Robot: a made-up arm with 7 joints. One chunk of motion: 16 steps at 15 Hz.
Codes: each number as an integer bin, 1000 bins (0 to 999) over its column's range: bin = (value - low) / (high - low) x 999, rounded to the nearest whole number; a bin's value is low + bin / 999 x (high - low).
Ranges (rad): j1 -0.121..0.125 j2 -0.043..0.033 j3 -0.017..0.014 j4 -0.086..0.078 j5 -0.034..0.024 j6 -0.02..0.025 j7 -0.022..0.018
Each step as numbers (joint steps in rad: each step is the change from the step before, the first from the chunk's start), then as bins.
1 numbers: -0.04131 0.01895 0.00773 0.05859 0.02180 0.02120 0.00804
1 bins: 324 814 797 881 961 915 750
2 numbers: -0.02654 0.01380 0.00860 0.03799 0.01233 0.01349 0.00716
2 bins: 384 747 825 755 798 743 728
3 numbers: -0.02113 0.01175 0.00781 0.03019 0.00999 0.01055 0.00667
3 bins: 406 720 800 708 758 678 716
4 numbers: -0.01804 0.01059 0.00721 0.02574 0.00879 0.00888 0.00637
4 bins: 418 704 780 681 737 641 709
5 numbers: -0.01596 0.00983 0.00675 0.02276 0.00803 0.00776 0.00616
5 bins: 427 694 765 663 724 616 703
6 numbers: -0.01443 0.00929 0.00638 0.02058 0.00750 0.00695 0.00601
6 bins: 433 687 753 649 715 598 700
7 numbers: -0.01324 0.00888 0.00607 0.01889 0.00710 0.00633 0.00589
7 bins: 438 682 743 639 708 585 697
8 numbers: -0.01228 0.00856 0.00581 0.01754 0.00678 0.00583 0.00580
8 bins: 442 678 735 631 702 573 694
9 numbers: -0.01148 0.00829 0.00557 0.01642 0.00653 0.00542 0.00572
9 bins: 445 674 727 624 698 564 692
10 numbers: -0.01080 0.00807 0.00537 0.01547 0.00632 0.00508 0.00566
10 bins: 448 671 721 618 694 557 691
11 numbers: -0.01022 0.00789 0.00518 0.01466 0.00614 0.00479 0.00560
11 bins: 450 669 715 613 691 550 689
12 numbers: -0.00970 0.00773 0.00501 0.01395 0.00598 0.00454 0.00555
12 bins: 452 667 709 609 689 545 688
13 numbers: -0.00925 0.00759 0.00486 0.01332 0.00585 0.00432 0.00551
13 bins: 454 665 704 605 686 540 687
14 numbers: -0.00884 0.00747 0.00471 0.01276 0.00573 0.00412 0.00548
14 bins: 455 663 700 602 684 535 686
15 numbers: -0.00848 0.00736 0.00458 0.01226 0.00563 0.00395 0.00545
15 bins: 457 662 695 599 683 532 686
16 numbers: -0.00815 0.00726 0.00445 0.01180 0.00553 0.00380 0.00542
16 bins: 458 661 691 596 681 528 685
